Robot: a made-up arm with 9 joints. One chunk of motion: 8 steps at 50 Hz.
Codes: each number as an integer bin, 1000 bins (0 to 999) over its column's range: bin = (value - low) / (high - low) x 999, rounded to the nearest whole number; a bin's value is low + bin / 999 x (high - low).
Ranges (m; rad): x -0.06..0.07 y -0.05..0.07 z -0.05..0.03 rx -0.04..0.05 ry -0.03..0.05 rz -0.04..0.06
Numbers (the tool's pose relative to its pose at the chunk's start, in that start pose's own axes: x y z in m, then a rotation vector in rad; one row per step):
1: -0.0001 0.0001 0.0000 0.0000 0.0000 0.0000
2: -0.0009 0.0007 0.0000 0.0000 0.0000 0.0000
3: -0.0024 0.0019 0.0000 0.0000 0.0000 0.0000
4: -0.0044 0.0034 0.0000 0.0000 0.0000 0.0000
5: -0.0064 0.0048 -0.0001 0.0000 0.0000 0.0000
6: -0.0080 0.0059 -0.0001 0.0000 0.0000 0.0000
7: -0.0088 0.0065 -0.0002 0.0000 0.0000 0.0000
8: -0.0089 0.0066 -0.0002 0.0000 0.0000 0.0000
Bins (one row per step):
1: 460 417 624 444 375 400
2: 454 422 624 444 375 400
3: 443 432 624 444 375 400
4: 427 445 624 444 375 400
5: 412 456 623 444 375 400
6: 400 465 623 444 375 400
7: 393 470 622 444 375 400
8: 393 471 622 444 375 400

